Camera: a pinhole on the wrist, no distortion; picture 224 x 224 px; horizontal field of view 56.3 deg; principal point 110.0 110.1 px. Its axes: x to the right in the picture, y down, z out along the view. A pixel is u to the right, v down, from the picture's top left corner.
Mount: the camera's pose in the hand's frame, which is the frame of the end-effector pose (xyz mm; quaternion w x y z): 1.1 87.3 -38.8 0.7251 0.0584 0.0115 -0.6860
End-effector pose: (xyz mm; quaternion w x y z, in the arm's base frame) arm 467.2 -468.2 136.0 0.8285 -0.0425 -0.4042 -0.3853
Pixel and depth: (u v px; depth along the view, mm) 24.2 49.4 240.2
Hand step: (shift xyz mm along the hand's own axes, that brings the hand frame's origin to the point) -89.3 157.4 204.4
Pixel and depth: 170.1 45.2 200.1
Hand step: -70.0 6.9 150.0
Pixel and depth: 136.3 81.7 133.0
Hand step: -24.3 56.4 90.4
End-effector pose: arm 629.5 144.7 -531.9 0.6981 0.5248 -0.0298 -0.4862
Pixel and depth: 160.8 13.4 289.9
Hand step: -146.6 -18.7 233.0
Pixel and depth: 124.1 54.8 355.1
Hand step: -113.5 23.0 305.0
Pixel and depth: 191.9 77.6 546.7
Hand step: -105.7 -184.6 477.5
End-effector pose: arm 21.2 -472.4 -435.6 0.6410 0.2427 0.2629 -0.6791
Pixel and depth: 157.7 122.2 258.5
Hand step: 3.0 3.6 213.2
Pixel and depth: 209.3 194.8 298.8
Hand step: 110.9 -77.3 252.5
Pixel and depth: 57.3 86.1 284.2
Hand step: -53.6 128.1 248.1
